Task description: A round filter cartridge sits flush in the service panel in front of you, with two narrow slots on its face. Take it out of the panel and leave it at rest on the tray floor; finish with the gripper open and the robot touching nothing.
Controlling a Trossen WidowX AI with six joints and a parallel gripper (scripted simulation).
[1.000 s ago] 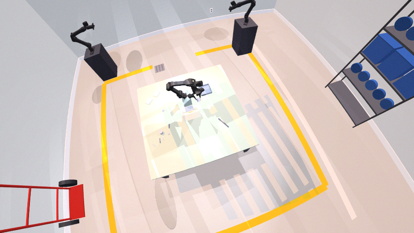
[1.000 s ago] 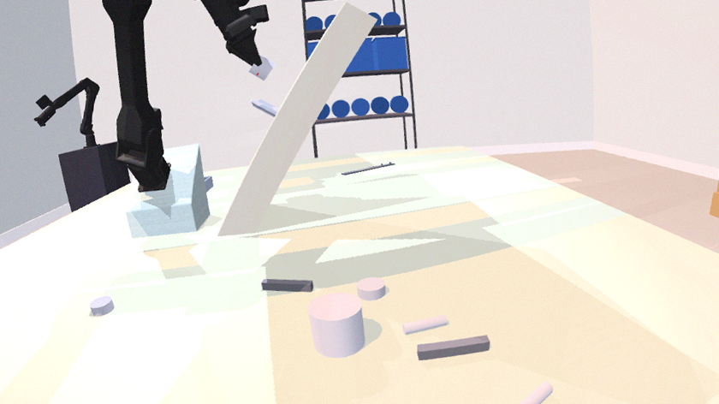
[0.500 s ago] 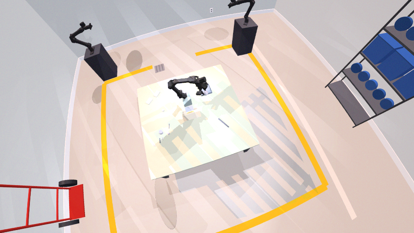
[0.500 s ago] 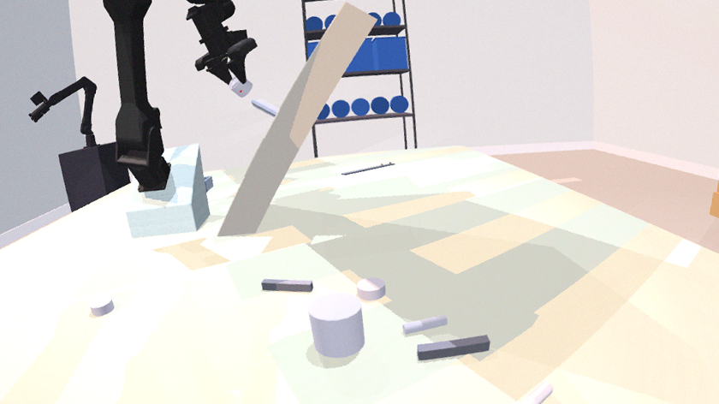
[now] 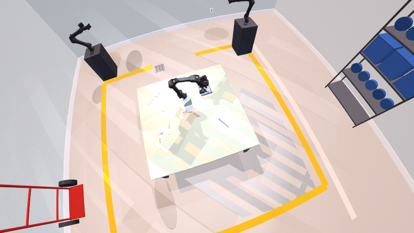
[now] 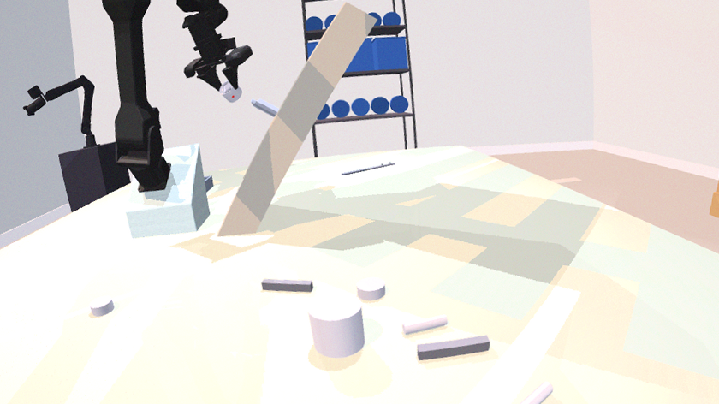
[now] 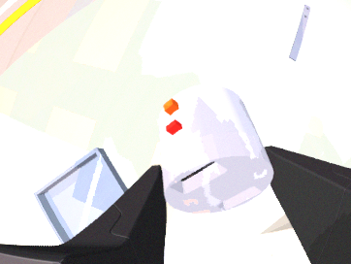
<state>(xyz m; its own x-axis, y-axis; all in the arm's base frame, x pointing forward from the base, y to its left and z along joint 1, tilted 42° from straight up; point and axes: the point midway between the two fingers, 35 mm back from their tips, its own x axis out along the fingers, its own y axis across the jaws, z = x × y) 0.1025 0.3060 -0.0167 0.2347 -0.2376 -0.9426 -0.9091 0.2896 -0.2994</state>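
The tray lies 18 cm behind my gripper tip, 2 cm to the left of it and 25 cm below it. From my gripper tip the other things lie so: filter cartridge right at my gripper tip.
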